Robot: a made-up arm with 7 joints.
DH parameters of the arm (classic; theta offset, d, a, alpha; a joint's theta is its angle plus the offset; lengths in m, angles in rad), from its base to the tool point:
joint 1: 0 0.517 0 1.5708
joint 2: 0 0.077 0 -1.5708
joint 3: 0 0.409 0.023 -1.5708
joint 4: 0 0.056 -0.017 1.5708
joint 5: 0 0.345 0 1.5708
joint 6: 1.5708 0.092 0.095 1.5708
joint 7: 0 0.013 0 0
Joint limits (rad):
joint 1: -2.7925..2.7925
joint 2: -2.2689..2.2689
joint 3: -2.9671..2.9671
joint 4: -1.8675..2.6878
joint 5: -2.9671..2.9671
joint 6: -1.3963..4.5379
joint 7: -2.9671..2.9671
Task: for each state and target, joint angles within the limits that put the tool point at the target. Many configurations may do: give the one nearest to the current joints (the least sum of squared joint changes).
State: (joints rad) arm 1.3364 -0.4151 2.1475 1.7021 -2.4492 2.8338 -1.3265
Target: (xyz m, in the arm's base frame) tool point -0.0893 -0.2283 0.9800
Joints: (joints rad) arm 1.3836 -0.1360 2.2591 1.6656 -2.4442 2.7937 -1.3265
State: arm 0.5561 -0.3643 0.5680 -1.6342 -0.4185 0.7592 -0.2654
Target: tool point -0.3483 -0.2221 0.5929
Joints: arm 0.1785 0.2978 0.2497 -1.8461 -0.5510 0.7743 -0.2654
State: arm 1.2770 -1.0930 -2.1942 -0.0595 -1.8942 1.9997 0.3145
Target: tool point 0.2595 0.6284 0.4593
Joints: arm 1.2003 -1.3011 -2.1776 -0.4517 -1.7981 2.2066 0.3145
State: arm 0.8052 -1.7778 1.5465 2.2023 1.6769 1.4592 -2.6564
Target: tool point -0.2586 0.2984 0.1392
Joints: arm 1.3566 -2.2293 1.2843 1.3813 1.4656 1.1916 -2.6564
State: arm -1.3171 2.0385 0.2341 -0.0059 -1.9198 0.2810 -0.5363
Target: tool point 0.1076 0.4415 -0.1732
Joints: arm -1.8946 2.2689 0.2987 -0.3471 -2.0080 0.2724 -0.5363
